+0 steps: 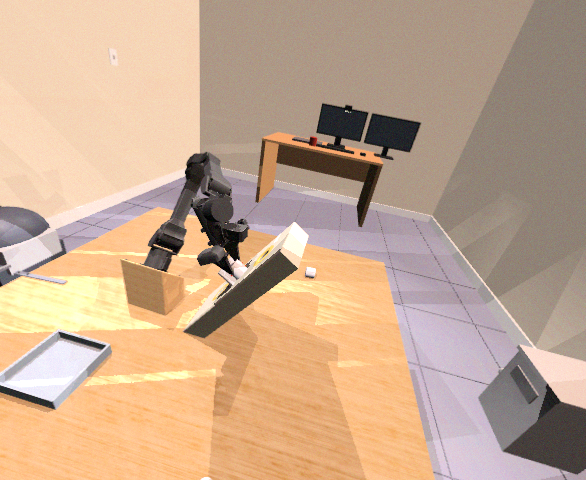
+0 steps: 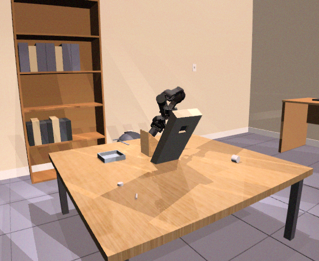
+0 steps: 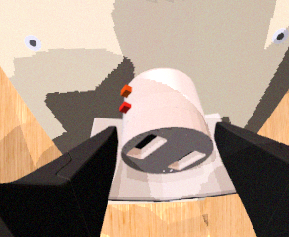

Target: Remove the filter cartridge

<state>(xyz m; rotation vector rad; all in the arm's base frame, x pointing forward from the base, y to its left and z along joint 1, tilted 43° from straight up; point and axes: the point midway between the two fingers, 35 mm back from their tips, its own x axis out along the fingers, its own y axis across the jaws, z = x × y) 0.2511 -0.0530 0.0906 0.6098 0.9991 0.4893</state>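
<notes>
Now: gripper tip 300 mm past the grey tray, 310 mm to the left of it and 210 mm above it. Also, from my gripper tip: small peg: 320 mm ahead, 360 mm to the right, 210 mm below; round white filter cartridge: right at my gripper tip.
</notes>
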